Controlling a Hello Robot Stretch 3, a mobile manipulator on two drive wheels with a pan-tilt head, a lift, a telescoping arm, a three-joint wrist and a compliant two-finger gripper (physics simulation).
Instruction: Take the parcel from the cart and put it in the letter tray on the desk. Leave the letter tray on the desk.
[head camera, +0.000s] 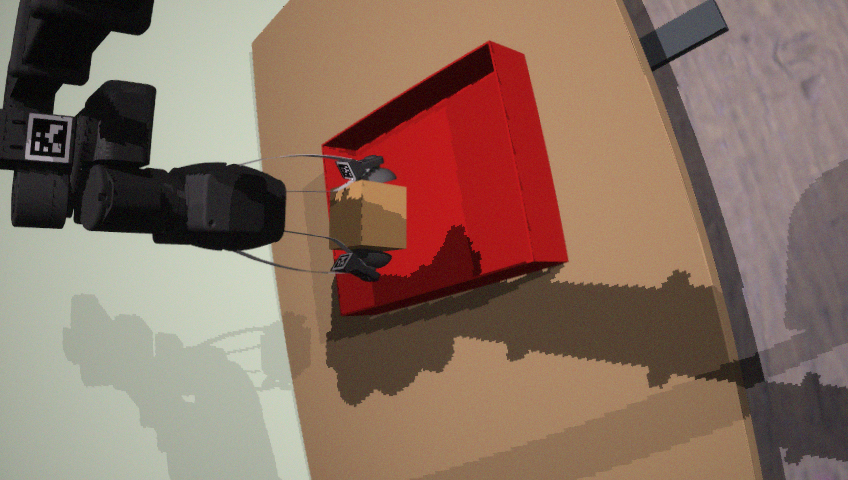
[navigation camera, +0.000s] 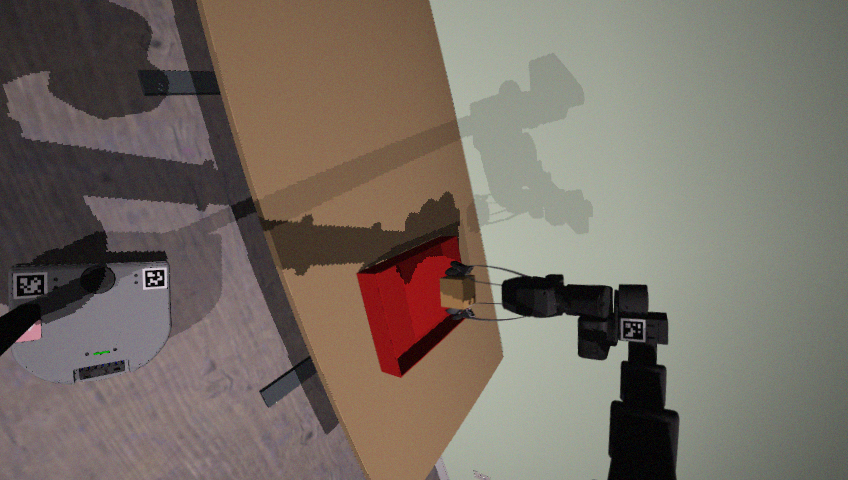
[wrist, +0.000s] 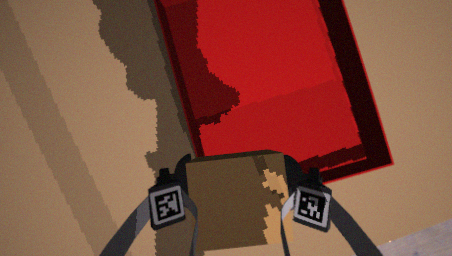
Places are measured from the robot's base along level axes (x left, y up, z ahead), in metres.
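Where they show: gripper, fingertip midpoint: (head camera: 386, 218) (navigation camera: 447, 290); robot's base, link origin: (navigation camera: 98, 278).
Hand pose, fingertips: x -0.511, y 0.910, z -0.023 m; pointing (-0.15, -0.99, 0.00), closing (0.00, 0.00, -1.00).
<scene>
Each offset is from my fingertips to the top centre of the thing. Level surfaces: height alone.
The parcel @(dx +0.008, dy +0.056, dz +0.002 m) (head camera: 383, 217) (navigation camera: 457, 288) (wrist: 225, 205) is a light brown box. My gripper (head camera: 377, 217) (navigation camera: 458, 290) (wrist: 239, 173) is shut on it, one finger on each side. It holds the parcel in the air. The red letter tray @(dx -0.118, dy -0.126, dz -0.042 m) (head camera: 538, 160) (navigation camera: 377, 327) (wrist: 280, 50) lies on the desk @(dy -0.189 m) (head camera: 595, 178) (navigation camera: 321, 89) (wrist: 60, 100), open side up. In the head and navigation views the parcel overlaps the tray's wall-side edge. In the wrist view it overlaps the tray's near corner. The exact height above the tray cannot be told. The cart does not show.
A pale green wall (head camera: 178, 71) (navigation camera: 714, 178) stands behind the desk. My wheeled base (navigation camera: 119, 321) is on the floor @(dy -0.910 m) (navigation camera: 196, 428) at the desk's front side. Grey desk feet (head camera: 687, 35) (navigation camera: 285, 383) stick out on that side. Shadows of my arm fall across the desk and wall.
</scene>
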